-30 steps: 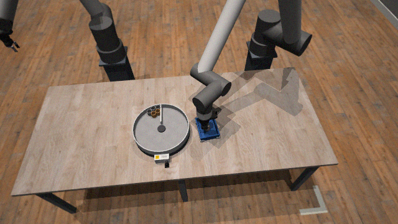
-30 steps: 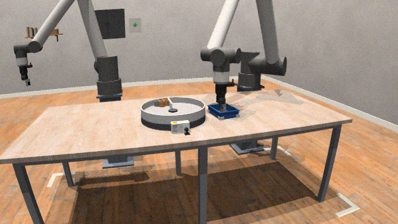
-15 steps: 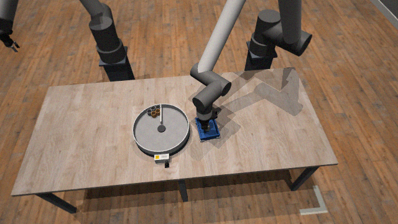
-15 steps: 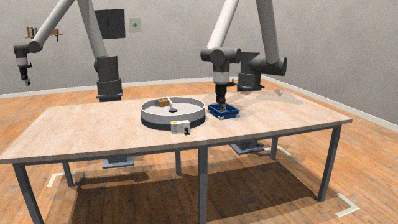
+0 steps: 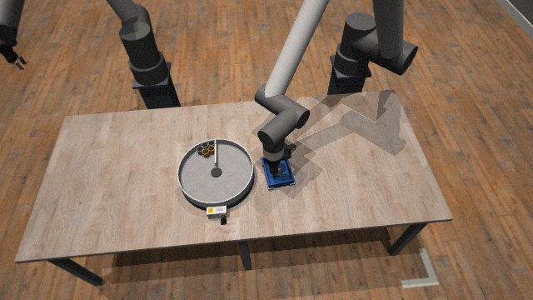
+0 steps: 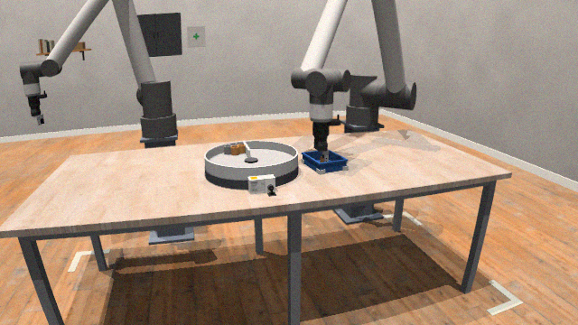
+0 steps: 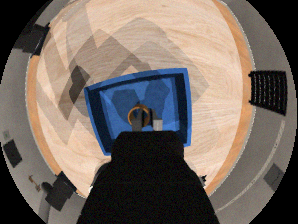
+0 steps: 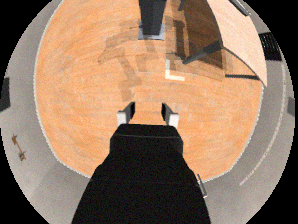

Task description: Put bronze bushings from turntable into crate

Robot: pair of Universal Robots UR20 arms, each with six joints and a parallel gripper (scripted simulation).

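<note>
Now: left hand 2 cm past the blue crate and 2 cm above it. The rest, counted from my left hand: turntable 34 cm to the right, 1 cm behind, 1 cm above.
</note>
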